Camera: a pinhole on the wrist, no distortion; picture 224 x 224 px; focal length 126.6 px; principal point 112.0 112.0 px. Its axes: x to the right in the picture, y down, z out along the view. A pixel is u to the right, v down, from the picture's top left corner.
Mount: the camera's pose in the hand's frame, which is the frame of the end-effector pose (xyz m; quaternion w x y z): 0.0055 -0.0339 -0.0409 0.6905 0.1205 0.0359 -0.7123
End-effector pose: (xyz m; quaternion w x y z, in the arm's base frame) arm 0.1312 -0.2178 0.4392 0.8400 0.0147 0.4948 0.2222
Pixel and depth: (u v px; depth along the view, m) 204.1 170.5 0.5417
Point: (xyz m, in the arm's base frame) 0.7582 -0.5573 0.3731
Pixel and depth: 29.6 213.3 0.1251
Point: 0.2556 -0.1486 0.4236
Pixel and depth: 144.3 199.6 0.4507
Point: 0.6700 -0.2707 0.3705
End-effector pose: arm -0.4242 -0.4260 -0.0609 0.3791 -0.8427 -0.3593 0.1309
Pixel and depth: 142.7 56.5 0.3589
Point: -0.7918 -0.3311 -0.1145
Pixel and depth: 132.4 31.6 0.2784
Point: -0.7329 -0.4029 -0.1105
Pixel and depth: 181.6 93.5 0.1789
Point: -0.5932 -0.3222 -0.0133
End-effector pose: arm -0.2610 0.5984 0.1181 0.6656 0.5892 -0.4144 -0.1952
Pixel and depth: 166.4 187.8 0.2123
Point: -0.2851 0.3813 -0.0196
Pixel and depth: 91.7 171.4 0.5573
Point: -0.5565 0.0901 0.0860
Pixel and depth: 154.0 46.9 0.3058
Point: -0.4949 0.5625 -0.1331
